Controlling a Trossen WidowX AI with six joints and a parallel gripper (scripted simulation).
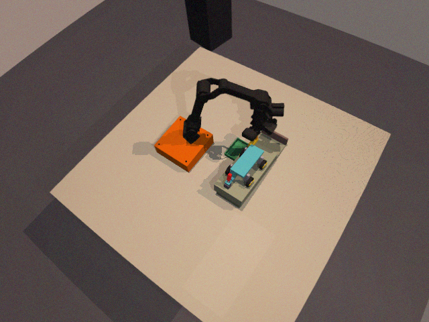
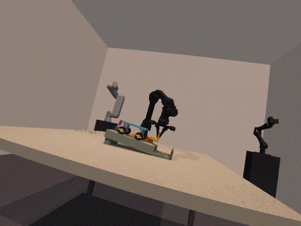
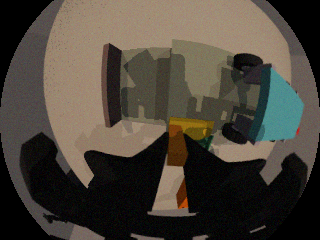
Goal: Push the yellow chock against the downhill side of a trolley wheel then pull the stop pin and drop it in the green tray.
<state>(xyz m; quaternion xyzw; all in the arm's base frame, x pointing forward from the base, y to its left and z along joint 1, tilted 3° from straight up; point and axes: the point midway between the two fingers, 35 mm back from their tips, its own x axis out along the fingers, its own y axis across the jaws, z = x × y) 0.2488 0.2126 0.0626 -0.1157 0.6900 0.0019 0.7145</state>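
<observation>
Right now my gripper tip is 80 mm short of the red-headed stop pin, 270 mm to the left of it and 30 mm below it. From my gripper tip the other things lie so: dark stop bar: 30 mm ahead, 120 mm to the left, 80 mm below; yellow chock: 20 mm to the right, 10 mm below; green tray: 60 mm behind, 70 mm to the right, 110 mm below.
</observation>
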